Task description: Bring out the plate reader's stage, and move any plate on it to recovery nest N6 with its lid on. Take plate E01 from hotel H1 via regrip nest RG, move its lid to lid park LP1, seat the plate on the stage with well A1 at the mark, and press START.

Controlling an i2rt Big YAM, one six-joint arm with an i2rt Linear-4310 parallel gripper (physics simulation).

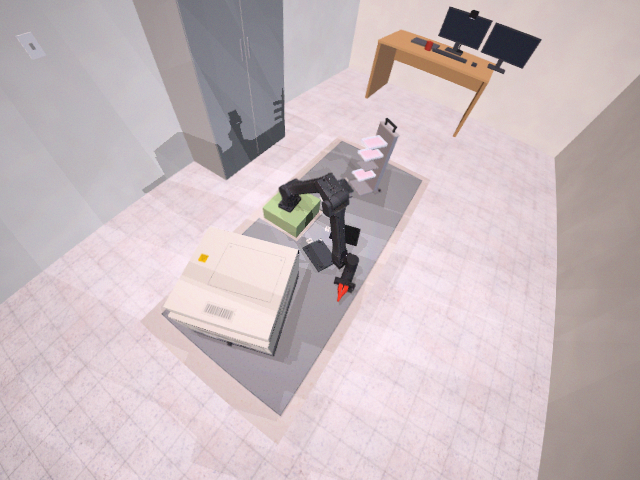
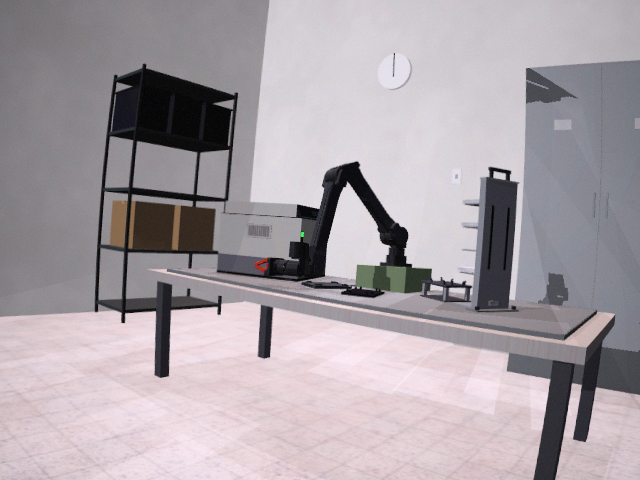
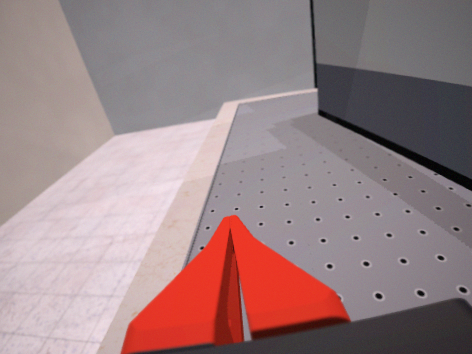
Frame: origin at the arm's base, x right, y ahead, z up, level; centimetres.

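Where they show: gripper, fingertip midpoint: point(image 1: 337, 301) point(image 2: 255, 265) point(image 3: 231, 226); arm's base, origin of the base link: point(image 1: 289, 202) point(image 2: 395, 266).
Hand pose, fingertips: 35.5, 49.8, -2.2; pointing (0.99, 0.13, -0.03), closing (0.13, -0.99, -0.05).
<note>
Each offset is from my fingertips to the top centre of the thing, as dx, dy, dz. "pt": to the spot under its first point. Level surfaces: height alone.
My gripper point(image 1: 339, 298) point(image 2: 257, 265) point(image 3: 231, 226) is shut and empty, its red fingertips together, low beside the plate reader. The cream plate reader {+20.3, -35.9, +25.6} point(image 1: 247, 271) point(image 2: 263, 242) point(image 3: 400, 102) stands at one end of the mat. A green light {pt -3.0, -25.0, +13.0} point(image 2: 302, 234) glows near it; no stage shows outside it. The grey hotel rack point(image 1: 387, 155) point(image 2: 496, 242) stands at the other end. It holds pink-topped plates, including a top one {-80.0, -23.3, +29.6} point(image 1: 374, 142), one below point(image 1: 370, 154) and a lower one {-80.0, -23.3, +6.1} point(image 1: 363, 175). Two dark flat holders {pt -18.7, -21.1, -5.7} point(image 1: 317, 255) {pt -41.5, -11.7, -5.9} point(image 2: 362, 292) lie between; their labels cannot be read.
The green base block point(image 1: 279, 219) point(image 2: 379, 277) carries the arm. A four-legged nest {-65.2, -33.2, +0.7} point(image 2: 447, 284) stands beside the hotel. The perforated mat {dz -6.9} point(image 1: 281, 392) point(image 3: 305, 230) lies on the table, whose pale edge point(image 3: 187, 200) runs left of the fingers. A cabinet, a desk and a shelf unit stand beyond.
</note>
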